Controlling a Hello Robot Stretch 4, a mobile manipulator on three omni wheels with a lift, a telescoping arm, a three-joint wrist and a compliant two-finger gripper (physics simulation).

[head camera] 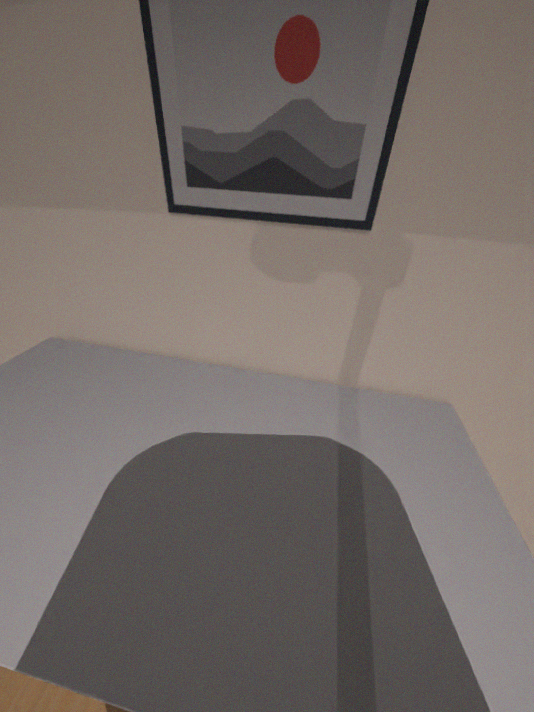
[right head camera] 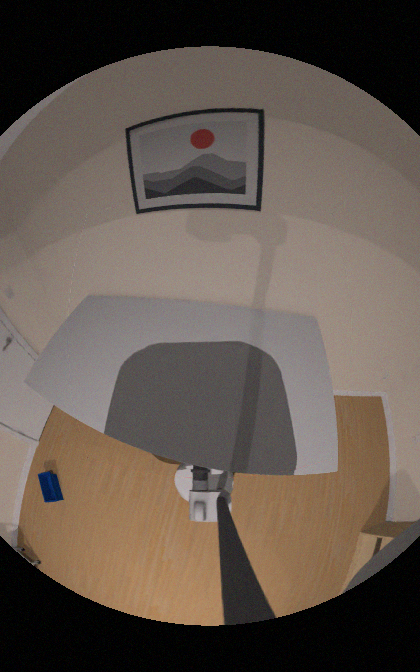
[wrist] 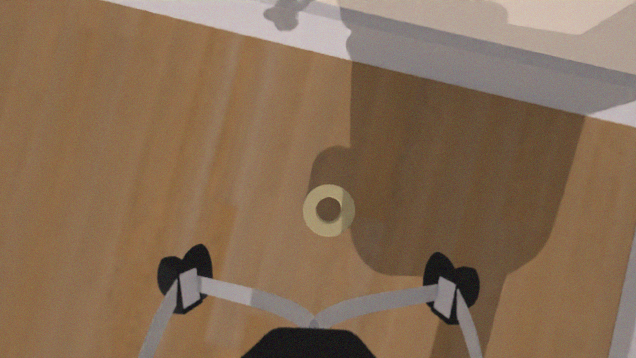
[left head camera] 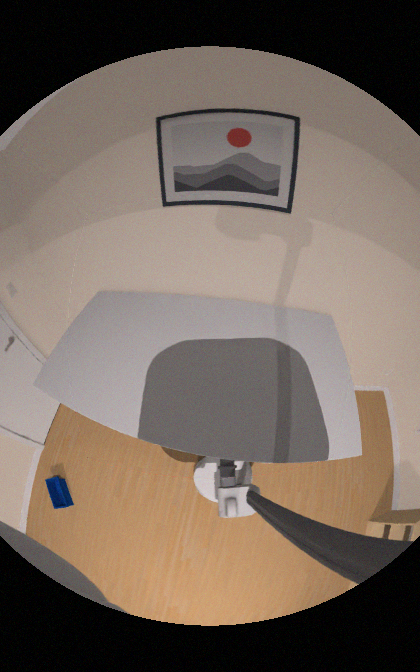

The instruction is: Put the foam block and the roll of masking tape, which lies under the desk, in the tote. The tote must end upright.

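Frame: origin at the robot's base, x ahead, y left, z up, level; centimetres.
Where they show: gripper, fingertip midpoint: (wrist: pixel 317 270).
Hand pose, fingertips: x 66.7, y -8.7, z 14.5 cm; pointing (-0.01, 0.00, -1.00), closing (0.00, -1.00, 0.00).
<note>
After its pixels a point has its place.
The roll of masking tape (wrist: pixel 328 210), a pale yellow ring, lies flat on the floor in the wrist view, partly in shadow and short of the wall. My gripper (wrist: pixel 317 270) @[x 66.7, y -8.7, z 14.5 cm] is open and empty, its fingertips wide apart. The tape shows beyond the fingertips, near the middle line between them. The desk (head camera: pixel 74 488) @[x 43.8, y 39.0, z 92.2 cm] (left head camera: pixel 100 375) (right head camera: pixel 80 370) hides the gripper and the tape from the head cameras. A small blue box-like thing (left head camera: pixel 59 492) (right head camera: pixel 50 486), which looks like the tote, is on the floor at the left; its inside is hard to make out. I cannot make out the foam block.
A white baseboard (wrist: pixel 225 32) @[x 91.4, y 3.3, z -2.6 cm] runs along the wall beyond the tape. A pale upright part (wrist: pixel 625 310) @[x 59.7, y -43.5, z -1.8 cm] shows at the wrist view's right edge. Slatted wooden furniture (left head camera: pixel 395 517) (right head camera: pixel 385 528) stands at the right. A door (left head camera: pixel 17 380) is at the left.
</note>
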